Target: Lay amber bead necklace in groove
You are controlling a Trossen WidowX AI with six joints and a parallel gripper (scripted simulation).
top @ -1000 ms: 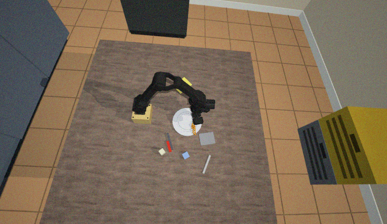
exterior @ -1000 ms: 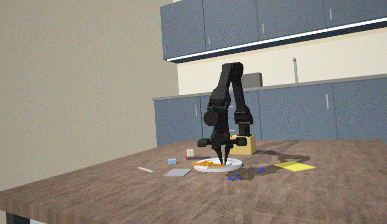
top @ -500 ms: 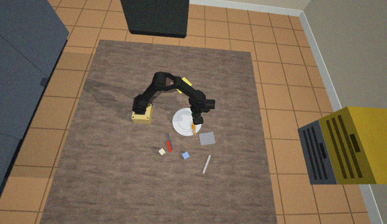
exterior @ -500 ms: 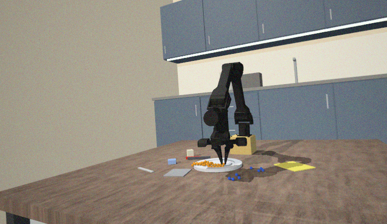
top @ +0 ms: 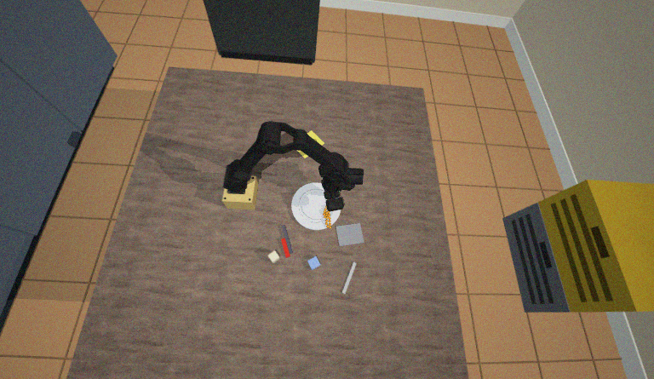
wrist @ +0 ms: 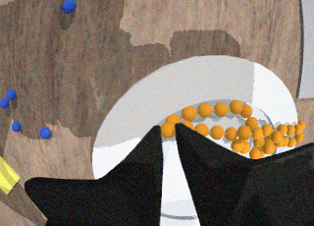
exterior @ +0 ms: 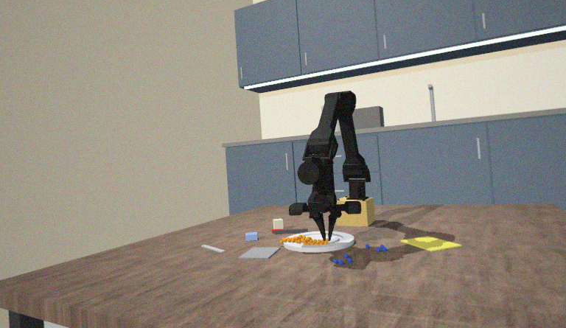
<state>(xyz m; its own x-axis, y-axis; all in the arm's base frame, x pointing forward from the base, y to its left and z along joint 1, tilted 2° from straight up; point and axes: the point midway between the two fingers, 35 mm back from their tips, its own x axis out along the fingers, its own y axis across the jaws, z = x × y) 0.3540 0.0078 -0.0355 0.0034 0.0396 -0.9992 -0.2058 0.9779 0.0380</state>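
My gripper tip is now 160 mm to the left of the grey square tile, 90 mm short of it and 20 mm above it. From my gripper tip the other things lie so: yellow sheet 250 mm to the left, 90 mm behind, 20 mm below; red stick 200 mm to the right, 160 mm behind, 10 mm below; light blue cube 270 mm to the right, 50 mm behind, 10 mm below.
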